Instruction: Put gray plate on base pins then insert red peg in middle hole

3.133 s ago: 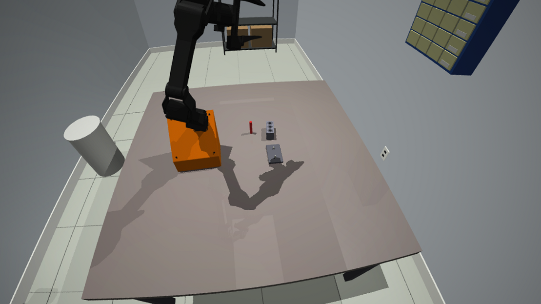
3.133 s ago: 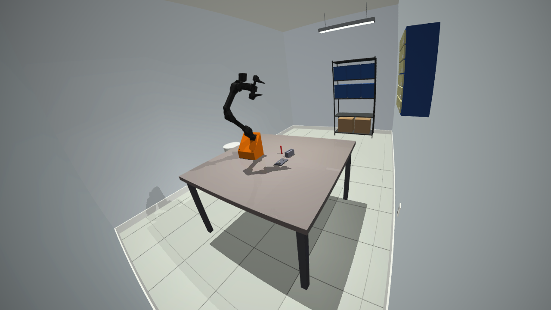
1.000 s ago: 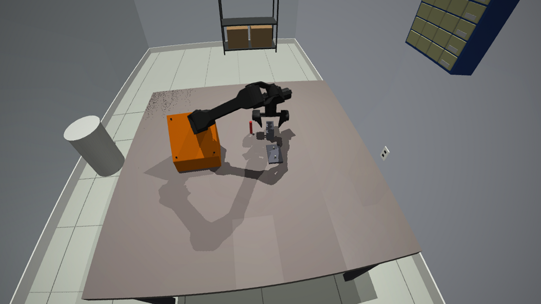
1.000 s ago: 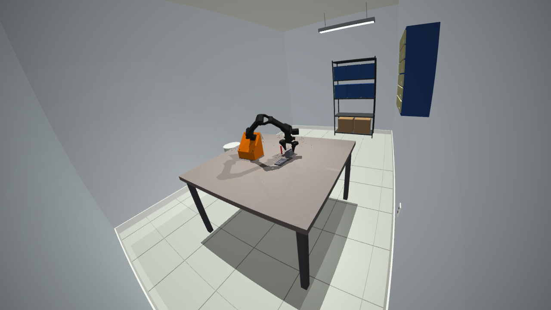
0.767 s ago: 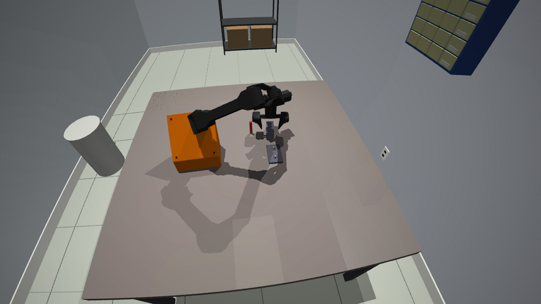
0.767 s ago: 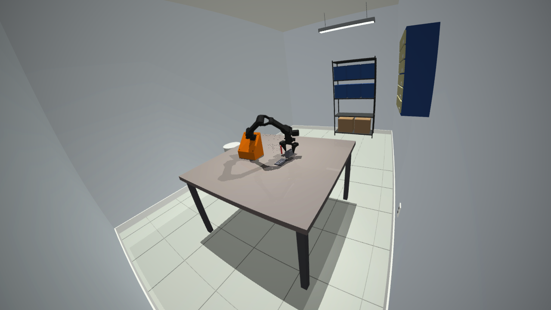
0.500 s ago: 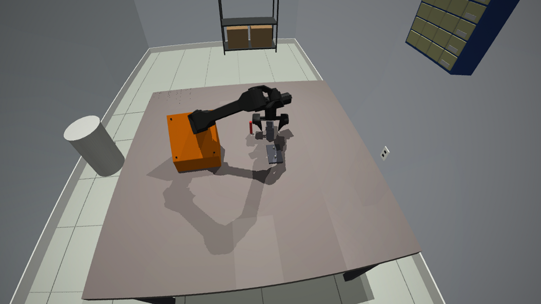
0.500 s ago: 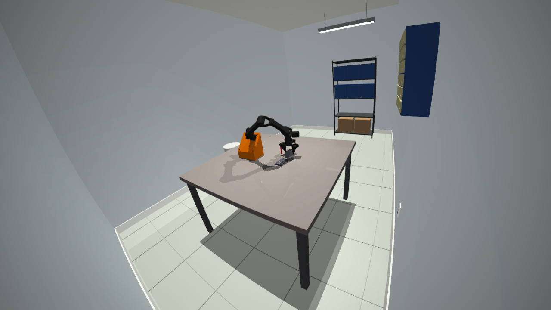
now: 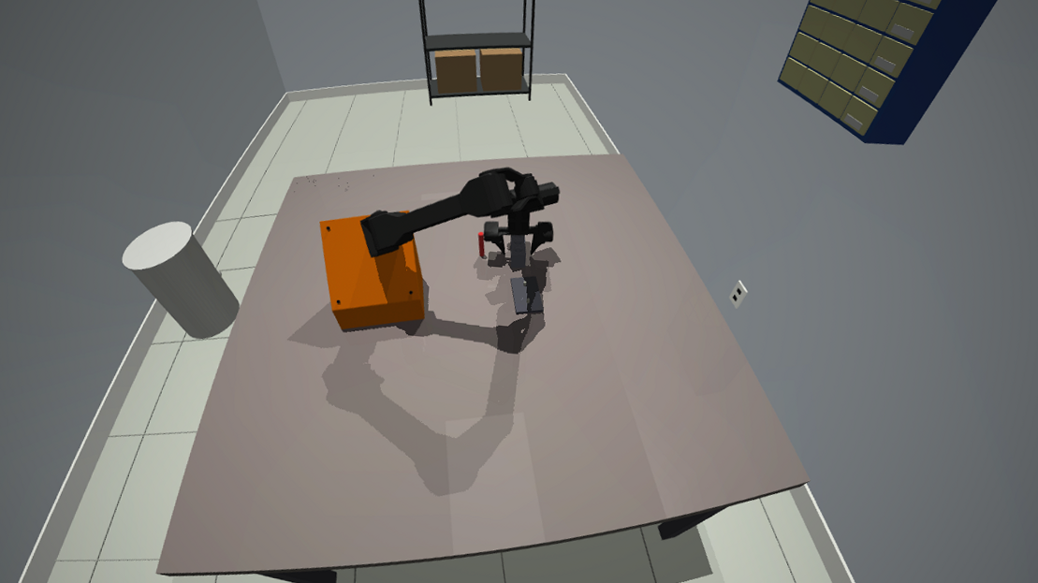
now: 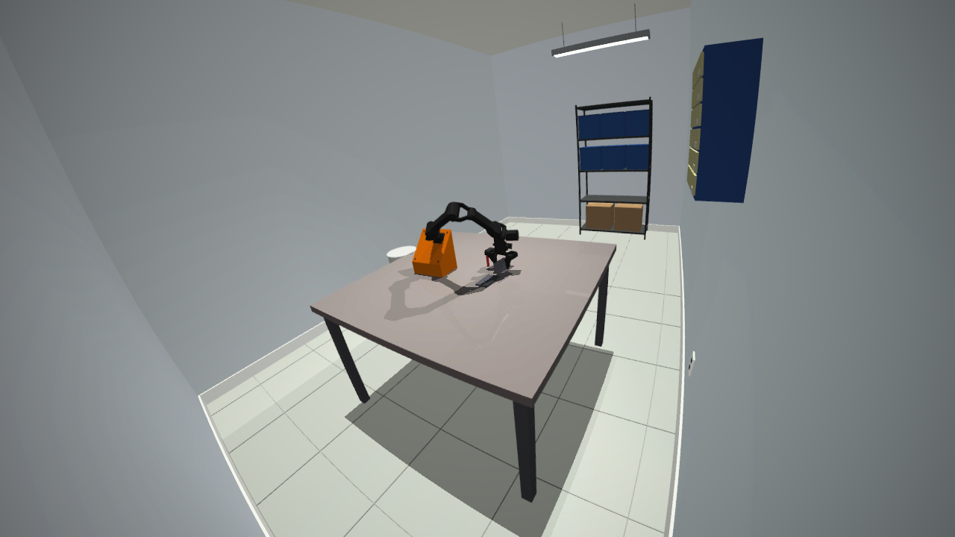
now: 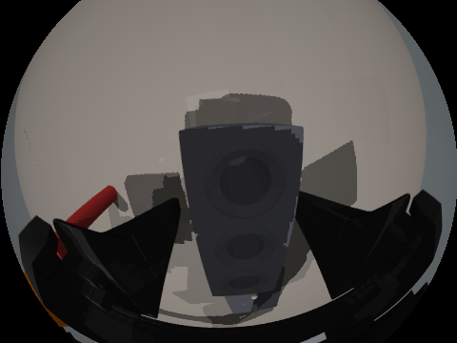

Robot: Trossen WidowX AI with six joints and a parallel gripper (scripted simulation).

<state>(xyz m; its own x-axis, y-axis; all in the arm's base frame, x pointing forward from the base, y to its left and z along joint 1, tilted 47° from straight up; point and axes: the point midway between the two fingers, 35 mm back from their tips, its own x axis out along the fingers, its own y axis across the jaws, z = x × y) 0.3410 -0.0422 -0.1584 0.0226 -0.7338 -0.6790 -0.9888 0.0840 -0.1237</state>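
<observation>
My gripper tip is 100 mm past the red peg, 20 mm to the right of it and 30 mm below it. The rest, counted from my gripper tip: gray plate 30 mm above.
</observation>
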